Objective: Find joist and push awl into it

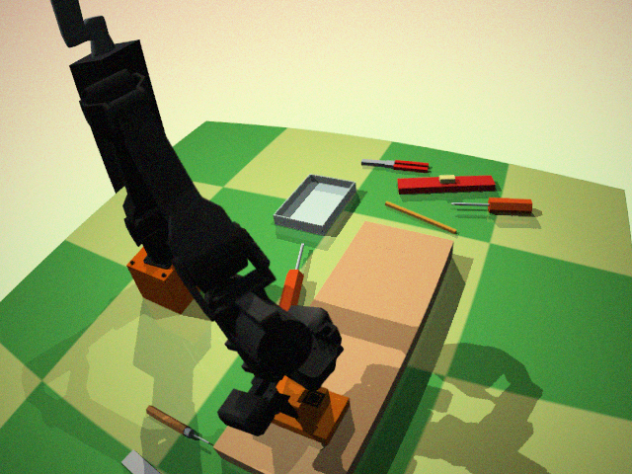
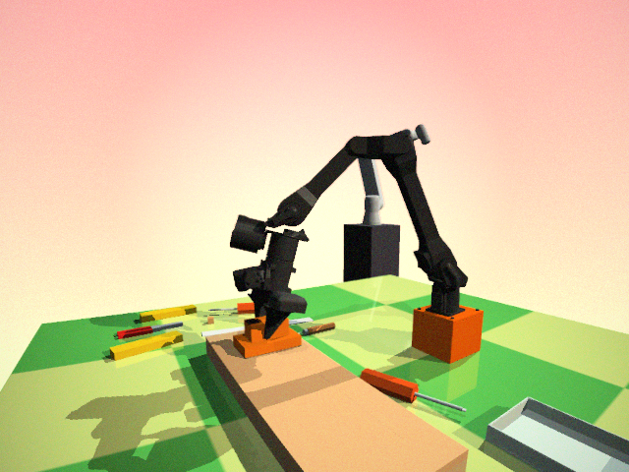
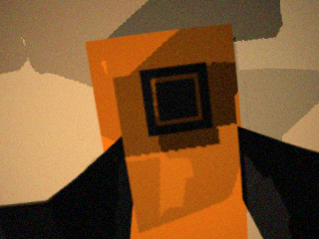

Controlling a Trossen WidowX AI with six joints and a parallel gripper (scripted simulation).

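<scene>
Right now the grey tray is 19 cm behind my gripper tip, 49 cm to the left of it and 5 cm below it. Also, from my gripper tip: orange stud finder (2 cm above); awl (17 cm behind, 9 cm to the right, 6 cm below); grey card (9 cm behind, 20 cm to the right, 7 cm below).
</scene>
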